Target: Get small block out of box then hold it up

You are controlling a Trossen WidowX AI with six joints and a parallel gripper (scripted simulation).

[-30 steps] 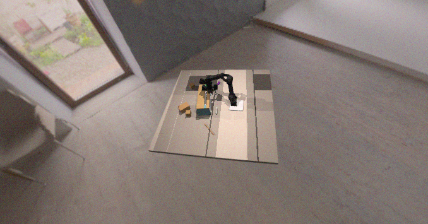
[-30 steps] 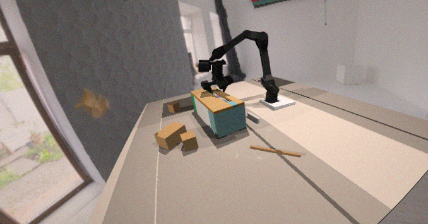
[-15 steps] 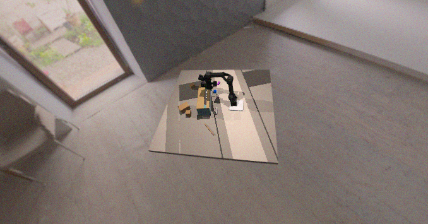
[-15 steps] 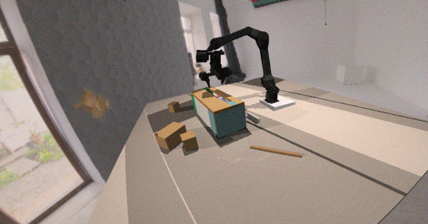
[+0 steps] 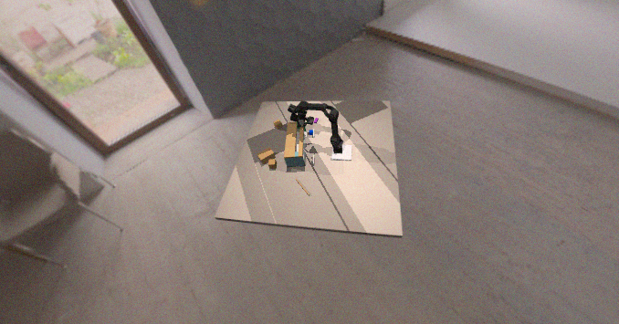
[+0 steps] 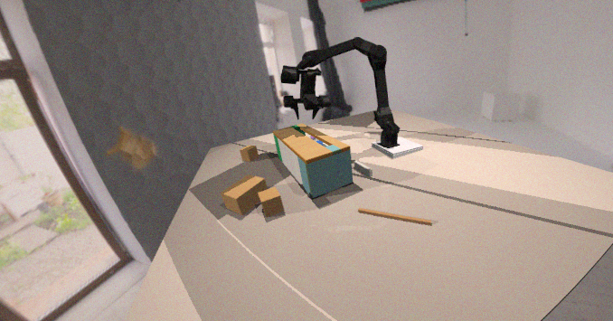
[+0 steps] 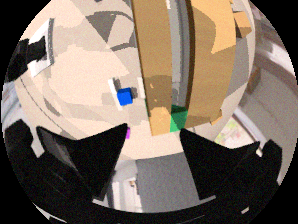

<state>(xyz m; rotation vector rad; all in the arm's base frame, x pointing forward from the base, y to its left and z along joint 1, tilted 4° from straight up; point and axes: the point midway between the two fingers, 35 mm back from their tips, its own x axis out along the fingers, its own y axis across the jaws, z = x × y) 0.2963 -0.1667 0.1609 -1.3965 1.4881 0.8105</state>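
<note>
The blue block lies 140 mm below my gripper tip, 50 mm behind it and 30 mm to the right of it. Round my gripper tip: box: 140 mm to the left, 100 mm below, 20 mm ahead; then thin wooden stick: 520 mm to the left, 150 mm below, 30 mm behind.
</note>
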